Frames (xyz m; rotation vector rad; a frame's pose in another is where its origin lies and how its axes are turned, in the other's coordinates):
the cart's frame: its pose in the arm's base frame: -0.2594 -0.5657 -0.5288 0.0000 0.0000 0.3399
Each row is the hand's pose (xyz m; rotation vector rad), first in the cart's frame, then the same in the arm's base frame.
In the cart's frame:
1: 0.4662 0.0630 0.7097 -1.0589 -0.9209 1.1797
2: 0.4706 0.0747 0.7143 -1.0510 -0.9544 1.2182
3: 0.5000 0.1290 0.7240 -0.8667 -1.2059 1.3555
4: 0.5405 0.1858 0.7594 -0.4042 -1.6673 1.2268
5: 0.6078 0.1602 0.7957 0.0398 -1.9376 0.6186
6: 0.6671 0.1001 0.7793 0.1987 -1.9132 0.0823
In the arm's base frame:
1: 0.1591 -0.3509 0.1809 -0.9241 -1.1311 1.4576
2: 0.1594 -0.3384 0.1855 -0.9112 -1.1655 1.4944
3: 0.1690 -0.2774 0.1952 -0.6807 -1.3977 1.6245
4: 0.1882 -0.2103 0.2306 -0.1213 -1.7847 1.4718
5: 0.2602 -0.2120 0.2669 0.3752 -1.9460 0.8410
6: 0.3362 -0.2489 0.2505 0.5225 -1.8631 0.3096

